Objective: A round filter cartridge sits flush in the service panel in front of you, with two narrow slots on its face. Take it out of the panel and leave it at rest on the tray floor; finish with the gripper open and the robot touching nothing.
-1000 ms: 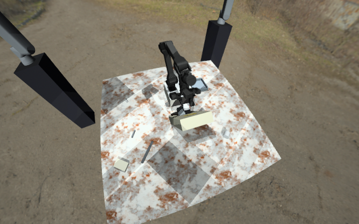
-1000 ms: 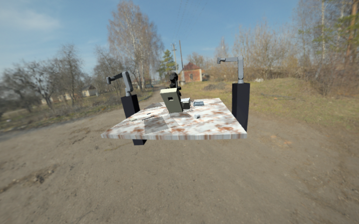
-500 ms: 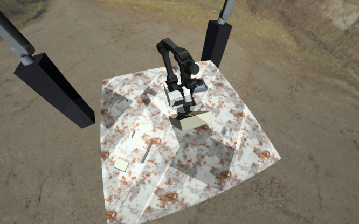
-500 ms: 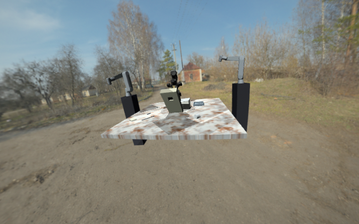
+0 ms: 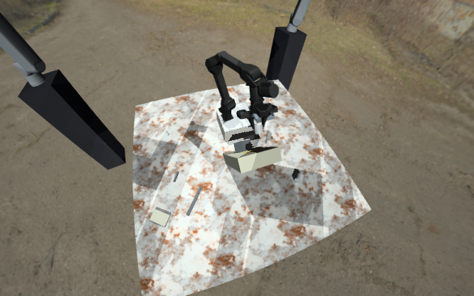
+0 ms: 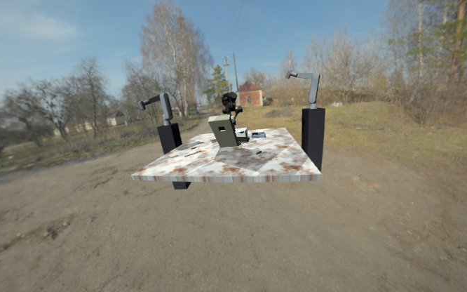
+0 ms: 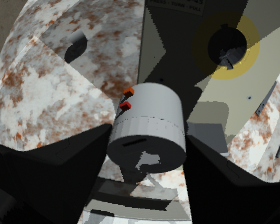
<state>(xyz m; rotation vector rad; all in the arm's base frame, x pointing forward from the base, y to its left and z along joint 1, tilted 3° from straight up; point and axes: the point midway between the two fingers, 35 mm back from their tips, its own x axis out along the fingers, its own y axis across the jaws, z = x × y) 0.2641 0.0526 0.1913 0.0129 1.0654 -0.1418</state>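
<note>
Right now my gripper tip is 30 cm past the blue-grey tray, 25 cm to the right of it and 26 cm above it. The rest, counted from my gripper tip: round filter cartridge (right at my gripper tip); then service panel (6 cm ahead, 8 cm to the right, 11 cm below).
</note>
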